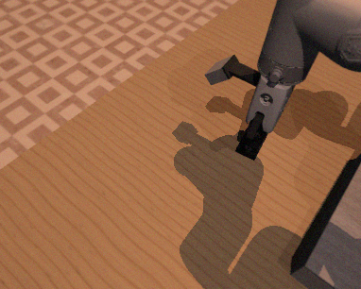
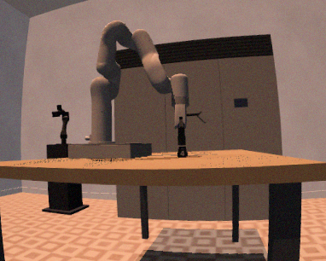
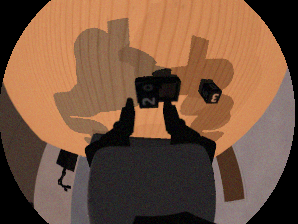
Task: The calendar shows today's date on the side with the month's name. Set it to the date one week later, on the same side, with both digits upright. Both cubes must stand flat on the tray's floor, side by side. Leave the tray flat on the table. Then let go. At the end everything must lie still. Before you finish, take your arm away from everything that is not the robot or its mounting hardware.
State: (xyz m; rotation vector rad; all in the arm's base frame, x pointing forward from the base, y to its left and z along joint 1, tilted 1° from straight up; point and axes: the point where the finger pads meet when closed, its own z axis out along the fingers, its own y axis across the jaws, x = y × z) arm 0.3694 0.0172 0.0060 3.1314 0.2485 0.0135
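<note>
The black digit cube is 4 cm below my hand. The rest, counted from my hand: black cube: 2 cm ahead, 12 cm to the right, 5 cm below.
</note>
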